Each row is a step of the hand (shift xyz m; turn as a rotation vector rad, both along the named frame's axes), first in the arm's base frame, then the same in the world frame.
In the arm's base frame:
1: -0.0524 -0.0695 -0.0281 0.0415 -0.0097 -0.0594
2: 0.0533 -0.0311 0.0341 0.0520 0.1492 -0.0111
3: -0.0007 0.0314 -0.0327 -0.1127 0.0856 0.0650
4: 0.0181 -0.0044 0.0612 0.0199 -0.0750 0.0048
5: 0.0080 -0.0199 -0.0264 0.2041 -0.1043 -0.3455
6: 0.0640 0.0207 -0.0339 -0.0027 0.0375 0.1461
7: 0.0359 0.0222 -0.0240 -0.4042 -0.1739 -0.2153
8: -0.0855 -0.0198 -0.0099 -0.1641 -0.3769 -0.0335
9: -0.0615 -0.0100 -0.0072 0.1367 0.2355 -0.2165
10: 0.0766 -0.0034 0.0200 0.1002 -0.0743 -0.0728
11: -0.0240 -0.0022 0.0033 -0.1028 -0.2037 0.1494
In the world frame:
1: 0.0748 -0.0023 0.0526 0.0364 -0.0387 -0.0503
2: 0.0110 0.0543 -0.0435 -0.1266 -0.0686 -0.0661
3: -0.0122 -0.0430 -0.0078 -0.1055 -0.0057 0.1144
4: -0.0251 0.0585 -0.0066 0.0637 0.0428 -0.0121
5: 0.0300 -0.0120 -0.0107 0.2539 -0.2100 -0.2516
6: -0.0026 -0.0263 -0.0705 -0.1020 0.1083 0.0250
7: -0.0084 -0.0240 -0.0414 0.2571 -0.1847 0.3738
8: 0.0226 -0.0162 0.0838 0.3490 0.1137 0.1882
9: 0.0126 -0.0137 0.0599 -0.1061 -0.2694 -0.1928
10: -0.0069 0.0339 -0.0713 0.0993 -0.0088 -0.1045
11: 0.0005 -0.0008 0.0243 0.1096 0.2034 0.1450

